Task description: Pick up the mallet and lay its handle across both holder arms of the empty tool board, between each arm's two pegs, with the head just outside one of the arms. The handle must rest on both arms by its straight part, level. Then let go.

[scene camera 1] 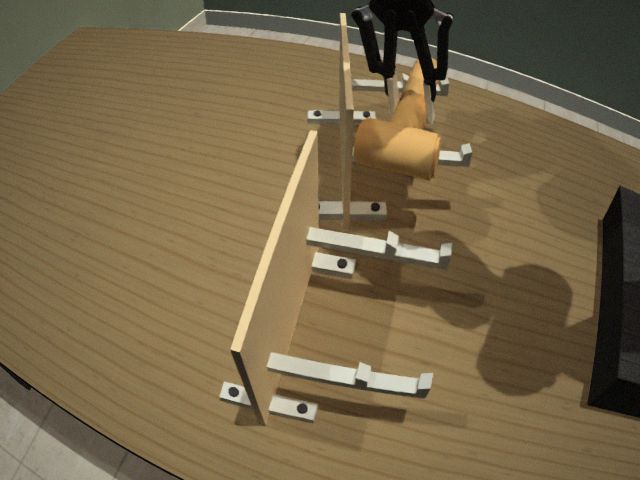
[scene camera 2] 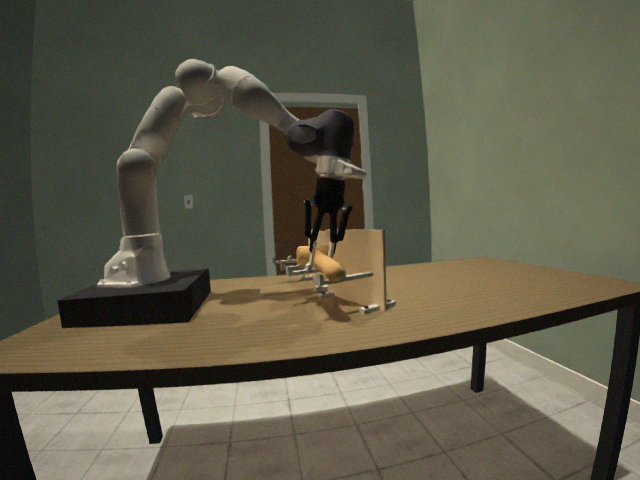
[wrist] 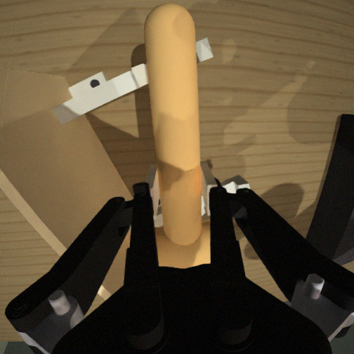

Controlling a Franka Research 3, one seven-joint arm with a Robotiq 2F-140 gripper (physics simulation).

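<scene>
The orange mallet (scene camera 1: 397,148) (scene camera 2: 330,267) (wrist: 175,105) is held over the far tool board (scene camera 1: 346,170) (scene camera 2: 364,253) (wrist: 45,145). My gripper (scene camera 1: 412,105) (scene camera 2: 321,258) (wrist: 179,174) is shut on its handle near the head. In the wrist view the handle crosses above the board's far arm (wrist: 120,87) (scene camera 1: 368,84) (scene camera 2: 356,276), between its two pegs. The head covers part of the other arm (scene camera 1: 452,157) in scene camera 1. In scene camera 2 the handle slopes, its free end lower, close to the arm. Contact with either arm cannot be told.
A second board (scene camera 1: 284,289) stands nearer scene camera 1, with two arms (scene camera 1: 346,241) (scene camera 1: 315,367) bearing no tool. The black robot base (scene camera 1: 615,310) (scene camera 2: 129,304) (wrist: 335,190) is on the robot's side of the wooden table (scene camera 1: 155,206) (scene camera 2: 465,289).
</scene>
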